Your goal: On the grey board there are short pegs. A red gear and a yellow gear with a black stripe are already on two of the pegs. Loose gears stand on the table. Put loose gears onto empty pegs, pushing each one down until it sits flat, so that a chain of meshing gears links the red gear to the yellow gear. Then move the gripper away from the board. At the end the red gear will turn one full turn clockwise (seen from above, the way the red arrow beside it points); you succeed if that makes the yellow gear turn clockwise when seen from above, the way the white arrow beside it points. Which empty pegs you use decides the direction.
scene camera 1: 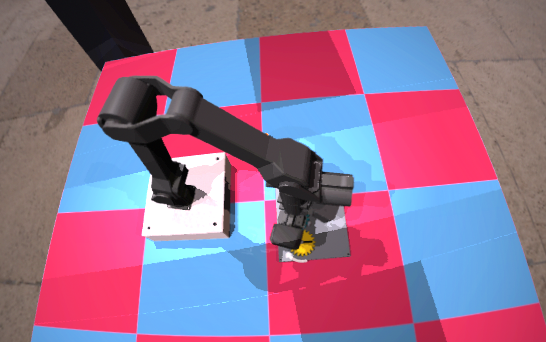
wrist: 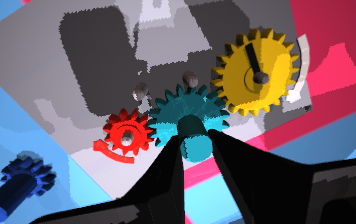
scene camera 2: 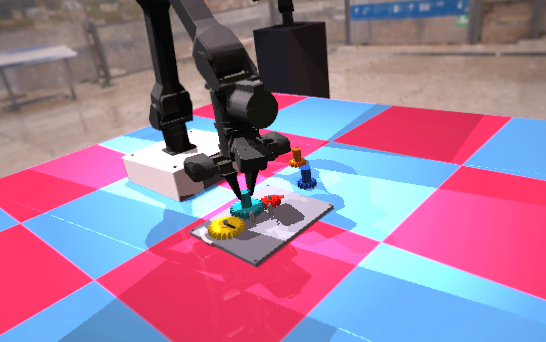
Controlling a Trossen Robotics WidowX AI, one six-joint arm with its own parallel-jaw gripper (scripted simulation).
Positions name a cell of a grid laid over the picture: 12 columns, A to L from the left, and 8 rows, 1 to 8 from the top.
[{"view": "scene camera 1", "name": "gripper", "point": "G6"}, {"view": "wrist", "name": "gripper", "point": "G5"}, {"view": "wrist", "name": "teal gear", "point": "G5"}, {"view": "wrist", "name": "red gear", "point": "E5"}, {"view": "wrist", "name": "yellow striped gear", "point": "I2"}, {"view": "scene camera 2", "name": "gripper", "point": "F5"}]
